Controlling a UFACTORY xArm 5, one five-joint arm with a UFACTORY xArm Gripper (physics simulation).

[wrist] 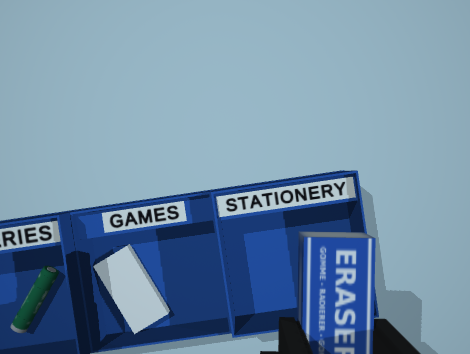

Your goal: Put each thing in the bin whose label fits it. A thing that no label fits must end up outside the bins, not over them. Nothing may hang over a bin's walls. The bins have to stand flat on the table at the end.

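Frame: origin at the arm's base, x back, y down, z right, level; metres.
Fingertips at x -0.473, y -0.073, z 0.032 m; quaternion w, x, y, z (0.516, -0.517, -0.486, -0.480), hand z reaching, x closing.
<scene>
Pixels of each thing's top centre, then the offset from my fingertips to it. Level surfaces: height alone.
- blue eraser, middle of its top: (338, 336) dx -0.013, dy -0.012, dz +0.001 m
- white block, middle of its top: (130, 289) dx +0.002, dy +0.115, dz -0.102 m
- green battery-like cylinder, middle of its top: (30, 302) dx +0.006, dy +0.112, dz -0.164 m
- pale blue table, its level: dy +0.129 m
My gripper (336, 332) is shut on a blue eraser (337, 290) with white print and holds it above the right part of the STATIONERY bin (256, 325); its lower end is out of the view. The GAMES bin (200, 324) is in the middle and holds a white block (132, 290) lying askew, its upper face blank. At the left edge, a bin (37, 345) whose label shows in part as "RIES" holds a green battery-like cylinder (34, 300) with pale ends. The eraser and fingers hide part of the STATIONERY bin.
The bins are blue and stand side by side on the pale blue table (200, 100), slightly turned in the view. Raised walls part them, and the leftmost bin runs out of the view. Shadows fall on the table right of the bins.
</scene>
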